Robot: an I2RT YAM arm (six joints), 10 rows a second.
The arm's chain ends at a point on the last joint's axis. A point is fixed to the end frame.
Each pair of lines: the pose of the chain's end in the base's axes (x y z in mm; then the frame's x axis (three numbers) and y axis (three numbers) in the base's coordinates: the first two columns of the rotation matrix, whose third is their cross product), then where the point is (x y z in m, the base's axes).
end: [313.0 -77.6 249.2 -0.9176 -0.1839 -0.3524 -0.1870 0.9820 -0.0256]
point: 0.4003 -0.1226 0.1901
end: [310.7 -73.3 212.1 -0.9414 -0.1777 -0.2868 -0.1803 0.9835 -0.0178]
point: 0.3933 -0.1193 0.1473
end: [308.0 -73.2 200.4 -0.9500 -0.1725 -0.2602 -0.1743 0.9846 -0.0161]
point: 0.3885 -0.1200 0.1335
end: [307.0 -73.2 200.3 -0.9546 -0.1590 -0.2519 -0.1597 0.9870 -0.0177]
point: 0.3862 -0.1214 0.1329
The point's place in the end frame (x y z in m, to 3 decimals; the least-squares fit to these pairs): -0.051 -0.059 0.084
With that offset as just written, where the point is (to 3 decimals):
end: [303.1 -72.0 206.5 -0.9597 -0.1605 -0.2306 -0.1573 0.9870 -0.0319]
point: 0.381 -0.122 0.138
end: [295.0 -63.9 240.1 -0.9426 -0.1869 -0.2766 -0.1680 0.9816 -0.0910]
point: 0.377 -0.116 0.179
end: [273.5 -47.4 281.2 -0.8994 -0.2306 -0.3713 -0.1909 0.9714 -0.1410]
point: 0.364 -0.098 0.231
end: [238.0 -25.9 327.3 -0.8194 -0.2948 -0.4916 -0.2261 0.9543 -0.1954]
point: 0.337 -0.071 0.293
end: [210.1 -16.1 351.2 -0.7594 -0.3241 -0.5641 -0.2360 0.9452 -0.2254]
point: 0.314 -0.059 0.327
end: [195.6 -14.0 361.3 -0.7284 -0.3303 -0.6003 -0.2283 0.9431 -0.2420]
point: 0.300 -0.056 0.342
